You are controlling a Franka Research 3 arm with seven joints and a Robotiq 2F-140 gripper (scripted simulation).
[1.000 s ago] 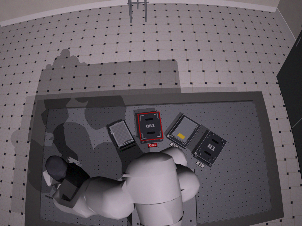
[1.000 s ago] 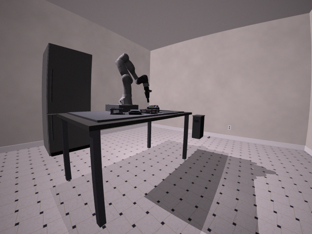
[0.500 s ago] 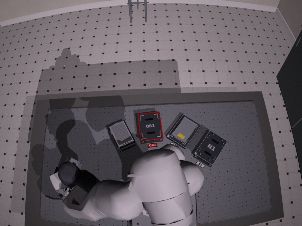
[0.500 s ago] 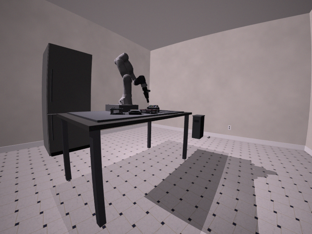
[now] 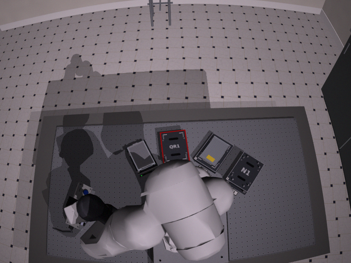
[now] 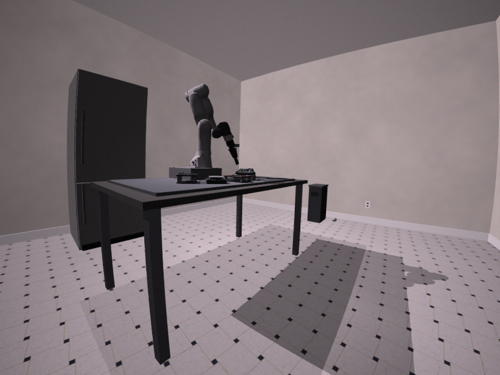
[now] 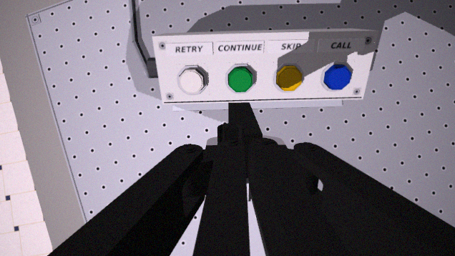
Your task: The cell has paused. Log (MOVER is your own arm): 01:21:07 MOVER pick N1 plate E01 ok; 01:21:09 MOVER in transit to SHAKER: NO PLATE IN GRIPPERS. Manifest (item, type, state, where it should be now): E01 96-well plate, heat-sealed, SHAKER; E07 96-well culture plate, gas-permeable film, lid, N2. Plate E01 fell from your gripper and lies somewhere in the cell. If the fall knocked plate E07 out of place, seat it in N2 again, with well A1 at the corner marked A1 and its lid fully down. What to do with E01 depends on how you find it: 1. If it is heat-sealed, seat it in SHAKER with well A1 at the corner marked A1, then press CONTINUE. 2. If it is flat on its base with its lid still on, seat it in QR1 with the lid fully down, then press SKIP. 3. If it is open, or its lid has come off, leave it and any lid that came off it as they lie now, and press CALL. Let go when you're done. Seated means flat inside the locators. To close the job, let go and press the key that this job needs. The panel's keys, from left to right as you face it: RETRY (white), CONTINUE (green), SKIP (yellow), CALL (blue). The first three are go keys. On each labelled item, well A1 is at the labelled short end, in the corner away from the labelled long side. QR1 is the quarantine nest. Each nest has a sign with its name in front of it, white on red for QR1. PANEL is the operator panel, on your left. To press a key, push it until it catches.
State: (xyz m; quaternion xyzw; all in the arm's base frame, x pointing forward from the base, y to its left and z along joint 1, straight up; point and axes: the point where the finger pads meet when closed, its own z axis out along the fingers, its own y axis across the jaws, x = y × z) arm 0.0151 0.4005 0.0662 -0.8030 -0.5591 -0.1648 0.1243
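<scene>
Right now my hand is 80 mm above the green continue key, 50 mm to the right of it and 20 mm short of it. Also, from my hand: blue key (120 mm ahead, 80 mm below, 20 mm to the left); then plate E01 (300 mm ahead, 240 mm to the right, 90 mm below); then yellow key (80 mm below, 70 mm ahead, 40 mm to the left).
</scene>
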